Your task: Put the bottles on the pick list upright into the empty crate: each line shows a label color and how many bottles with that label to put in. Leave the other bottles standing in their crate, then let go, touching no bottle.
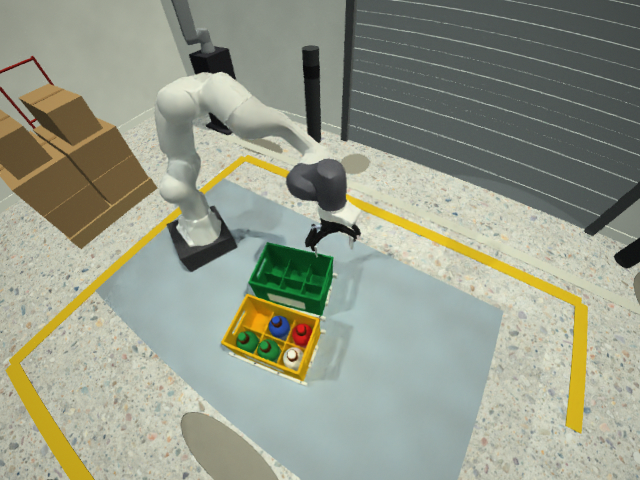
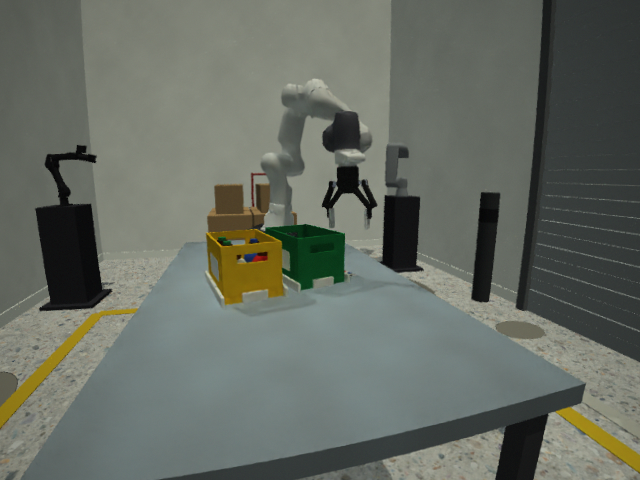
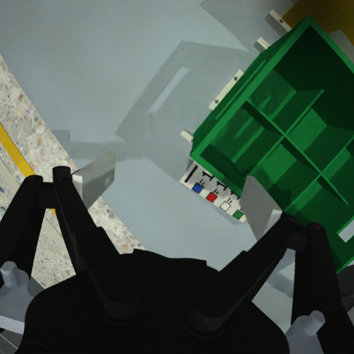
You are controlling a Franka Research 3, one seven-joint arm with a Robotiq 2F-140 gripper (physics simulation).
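The green crate (image 1: pixel 312 303) (image 2: pixel 305 266) (image 3: pixel 250 90) has six compartments and no bottle shows in it. The yellow crate (image 1: pixel 273 364) (image 2: pixel 248 281) (image 3: pixel 325 12) beside it holds upright bottles: blue (image 1: pixel 279 327), red (image 1: pixel 301 334), white (image 1: pixel 292 358), and two green ones (image 1: pixel 247 341) (image 1: pixel 268 350); its back-left compartment is empty. The pick list (image 3: pixel 215 194), partly beside the green crate, shows blue, red, white and green squares with small dark marks that I cannot read surely. My gripper (image 1: pixel 334 249) (image 2: pixel 349 225) (image 3: pixel 178 177) is open and empty, above and beside the green crate, fingers down.
Both crates stand close together on the blue-grey table (image 1: pixel 403 361) (image 2: pixel 330 372), with pale blocks (image 3: pixel 226 90) along their bases. The arm's dark base (image 1: pixel 206 253) stands behind the crates. Cardboard boxes (image 1: pixel 77 165), a black post (image 1: pixel 312 98) and a grey shutter (image 1: pixel 491 103) are farther off.
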